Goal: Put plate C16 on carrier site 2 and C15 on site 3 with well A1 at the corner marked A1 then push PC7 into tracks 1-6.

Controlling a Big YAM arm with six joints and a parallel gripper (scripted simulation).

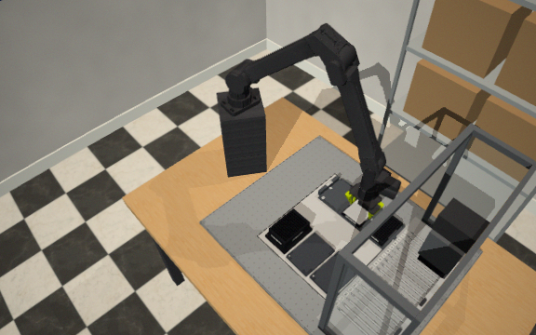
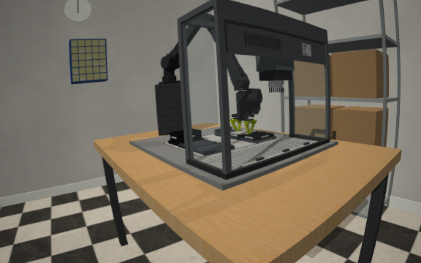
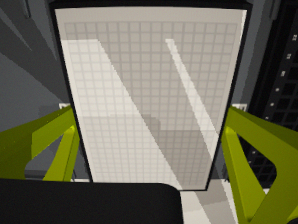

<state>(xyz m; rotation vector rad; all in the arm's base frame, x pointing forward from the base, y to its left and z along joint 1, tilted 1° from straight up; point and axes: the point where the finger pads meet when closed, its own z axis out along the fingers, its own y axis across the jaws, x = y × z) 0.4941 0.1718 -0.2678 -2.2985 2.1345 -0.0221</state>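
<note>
Right now the dark grey carrier PC7 is 1 cm below my hand. Round my hand: plate nest S2: 1 cm ahead, 26 cm to the right, 2 cm below; then plate nest S3: 12 cm ahead, 25 cm to the right, 2 cm below; then black 96-well plate C15: 10 cm ahead, 1 cm to the left.
</note>
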